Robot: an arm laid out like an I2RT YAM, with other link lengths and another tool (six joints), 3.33 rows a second.
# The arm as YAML. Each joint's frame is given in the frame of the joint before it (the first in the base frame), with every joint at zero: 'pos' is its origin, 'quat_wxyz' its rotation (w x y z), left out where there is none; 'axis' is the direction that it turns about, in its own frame. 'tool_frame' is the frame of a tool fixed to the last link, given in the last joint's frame.
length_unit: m
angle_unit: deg
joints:
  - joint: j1
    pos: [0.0, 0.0, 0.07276]
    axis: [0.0, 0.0, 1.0]
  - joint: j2
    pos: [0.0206, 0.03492, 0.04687]
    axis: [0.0, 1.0, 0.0]
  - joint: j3
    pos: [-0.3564, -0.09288, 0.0]
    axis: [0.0, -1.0, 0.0]
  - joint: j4
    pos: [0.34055, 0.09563, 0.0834]
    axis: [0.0, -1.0, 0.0]
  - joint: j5
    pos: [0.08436, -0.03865, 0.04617]
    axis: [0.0, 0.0, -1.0]
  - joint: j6
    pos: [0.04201, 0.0, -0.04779]
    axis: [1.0, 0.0, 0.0]
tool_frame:
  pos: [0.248, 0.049, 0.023]
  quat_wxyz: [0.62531, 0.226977, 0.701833, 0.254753]
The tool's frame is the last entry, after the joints.
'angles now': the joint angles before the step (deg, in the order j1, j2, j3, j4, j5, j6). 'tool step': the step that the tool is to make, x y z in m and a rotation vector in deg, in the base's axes. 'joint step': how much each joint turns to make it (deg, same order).
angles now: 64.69, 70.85, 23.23, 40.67, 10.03, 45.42
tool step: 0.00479, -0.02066, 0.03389, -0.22, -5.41, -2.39
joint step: -0.64, -5.49, -0.13, -2.27, 2.21, -4.88
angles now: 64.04, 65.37, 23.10, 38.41, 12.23, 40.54
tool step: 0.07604, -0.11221, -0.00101, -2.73, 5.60, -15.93
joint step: -9.89, -14.05, 0.62, -20.99, 5.59, 4.25
